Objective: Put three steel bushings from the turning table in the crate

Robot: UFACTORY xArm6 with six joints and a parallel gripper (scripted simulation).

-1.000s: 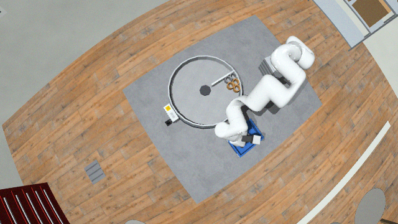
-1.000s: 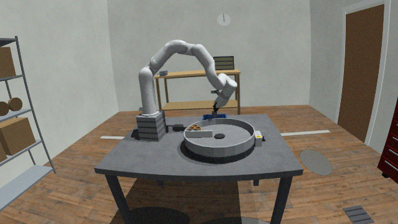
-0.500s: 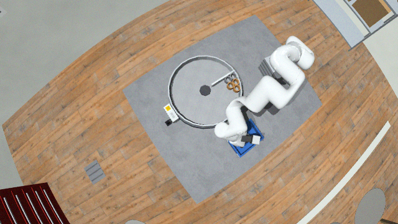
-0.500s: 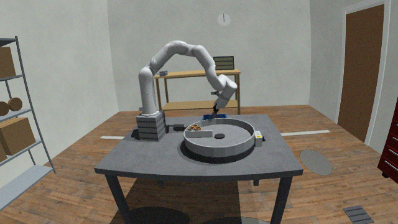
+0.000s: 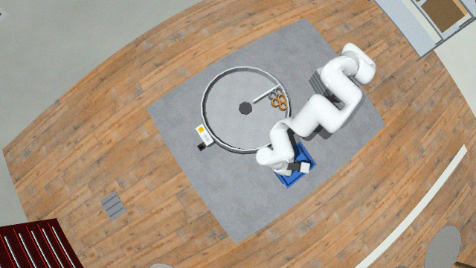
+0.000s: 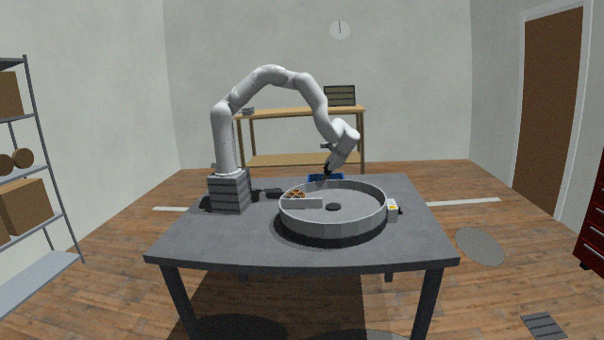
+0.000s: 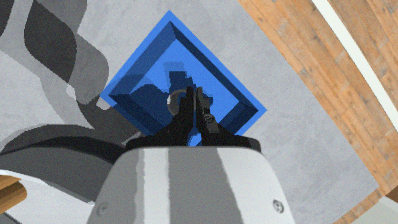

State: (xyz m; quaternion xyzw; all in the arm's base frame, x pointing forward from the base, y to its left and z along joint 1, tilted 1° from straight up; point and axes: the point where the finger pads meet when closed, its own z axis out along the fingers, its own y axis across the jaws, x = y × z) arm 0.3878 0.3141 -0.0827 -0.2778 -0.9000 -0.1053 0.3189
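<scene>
Now: the blue crate 6 cm below my hand, 1 cm to the right of it and 1 cm behind it. Also, from my hand: round turning table: 36 cm to the right, 9 cm ahead, 3 cm below.
</scene>
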